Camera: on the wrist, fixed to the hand. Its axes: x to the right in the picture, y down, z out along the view.
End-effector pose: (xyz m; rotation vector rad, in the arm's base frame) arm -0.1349 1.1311 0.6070 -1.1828 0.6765 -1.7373
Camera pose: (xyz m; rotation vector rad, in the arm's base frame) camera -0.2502 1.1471 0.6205 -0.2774 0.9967 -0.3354
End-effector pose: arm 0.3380 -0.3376 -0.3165 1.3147 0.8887 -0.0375
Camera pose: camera 0.2589 -0.2687 -0.3688 1.8013 -0.4325 1.0937
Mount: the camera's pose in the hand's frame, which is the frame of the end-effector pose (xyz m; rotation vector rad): 0.0073 -0.0609 -0.0999 0.1352 -0.0831 1.6105
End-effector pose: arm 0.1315 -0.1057 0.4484 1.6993 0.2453 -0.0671
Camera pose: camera 0.1167 0.0011 0.4024 1.5791 -1.2242 1.0366
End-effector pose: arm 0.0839 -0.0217 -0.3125 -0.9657 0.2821 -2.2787
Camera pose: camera -0.0194 0.0159 -0.3534 -0.3954 0.5735 -0.7544
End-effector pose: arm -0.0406 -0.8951 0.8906 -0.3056 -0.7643 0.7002
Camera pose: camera 0.0635 -0.9356 0.8552 -0.7735 -0.4099 2.2699
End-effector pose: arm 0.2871 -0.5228 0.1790 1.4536 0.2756 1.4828
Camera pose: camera 0.2327 -0.4424 0.1133 -1.5988 0.9762 -2.1921
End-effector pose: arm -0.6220 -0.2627 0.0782 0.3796 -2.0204 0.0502
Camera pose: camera -0.5214 -0.3025 0.1233 -1.2337 -1.8907 1.1447
